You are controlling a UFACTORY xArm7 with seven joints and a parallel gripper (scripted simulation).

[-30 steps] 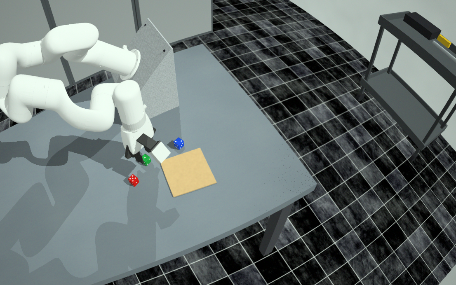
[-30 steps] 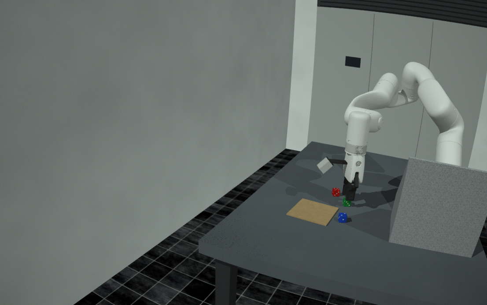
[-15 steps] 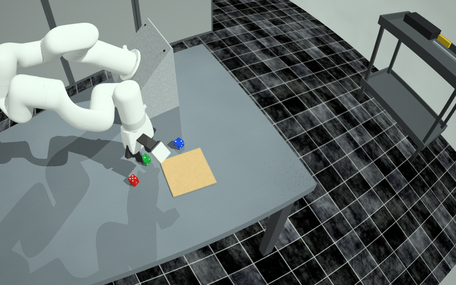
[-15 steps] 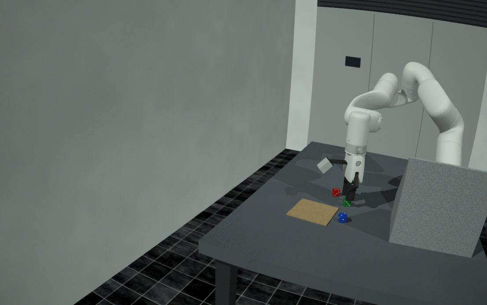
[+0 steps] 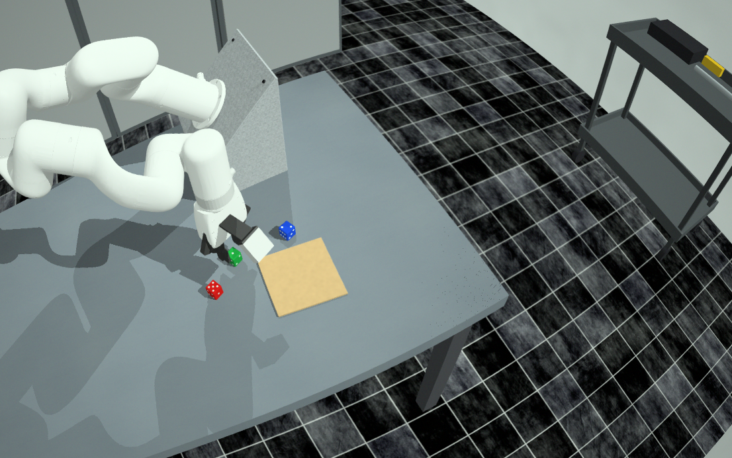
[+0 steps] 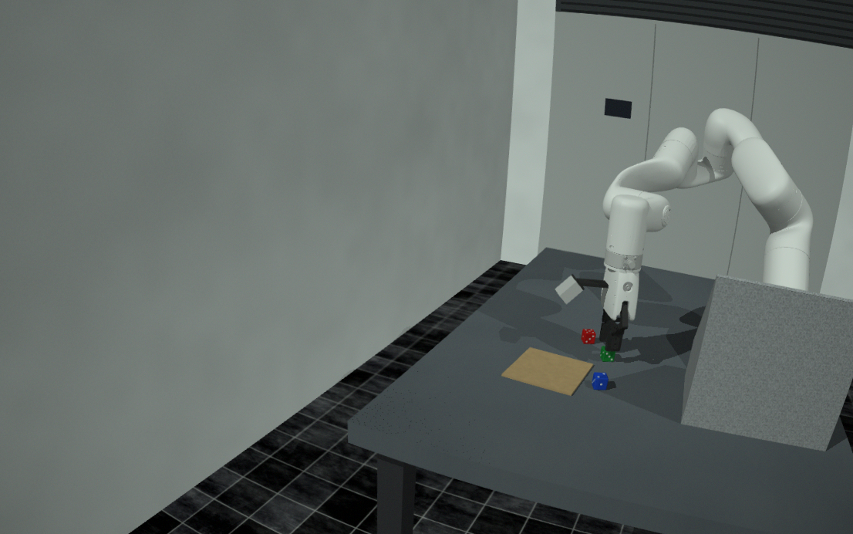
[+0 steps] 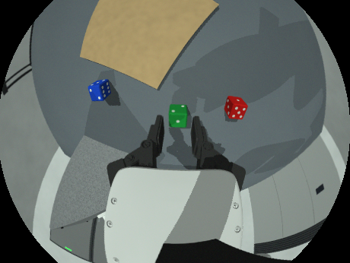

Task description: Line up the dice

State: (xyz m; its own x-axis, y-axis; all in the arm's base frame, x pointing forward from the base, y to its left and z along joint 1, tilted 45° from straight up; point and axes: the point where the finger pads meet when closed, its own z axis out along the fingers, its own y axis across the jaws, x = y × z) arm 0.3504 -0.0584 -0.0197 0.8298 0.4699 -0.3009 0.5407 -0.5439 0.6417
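Right now my hand is 4 cm above the green die. Also, from my hand: red die 6 cm to the right, 6 cm ahead, 4 cm below; then tan mat 12 cm to the left, 8 cm ahead, 5 cm below; then blue die 12 cm to the left, 4 cm below, 2 cm behind.
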